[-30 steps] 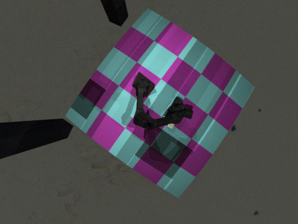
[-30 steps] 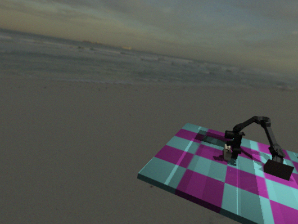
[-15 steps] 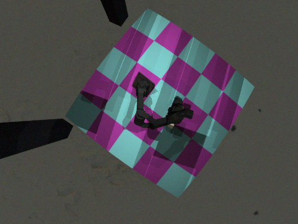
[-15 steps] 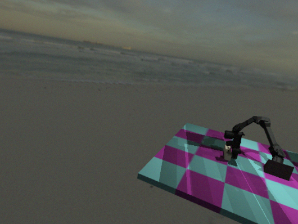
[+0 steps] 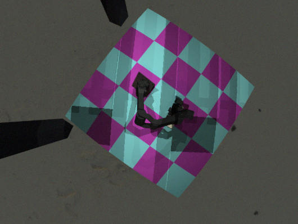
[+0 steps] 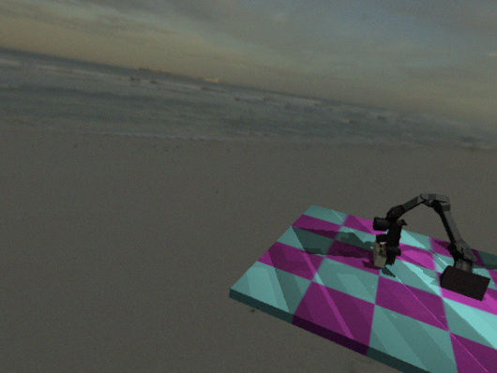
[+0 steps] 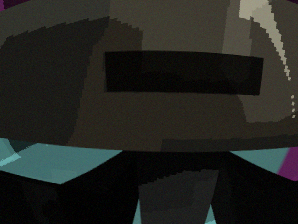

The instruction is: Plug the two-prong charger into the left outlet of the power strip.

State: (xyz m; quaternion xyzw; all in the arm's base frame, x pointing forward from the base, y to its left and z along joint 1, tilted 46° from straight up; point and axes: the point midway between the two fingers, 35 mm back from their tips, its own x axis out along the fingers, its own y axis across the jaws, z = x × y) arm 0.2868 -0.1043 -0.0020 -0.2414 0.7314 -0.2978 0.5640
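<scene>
The two-prong charger is 20 mm ahead of my gripper tip and 10 mm above it.
</scene>
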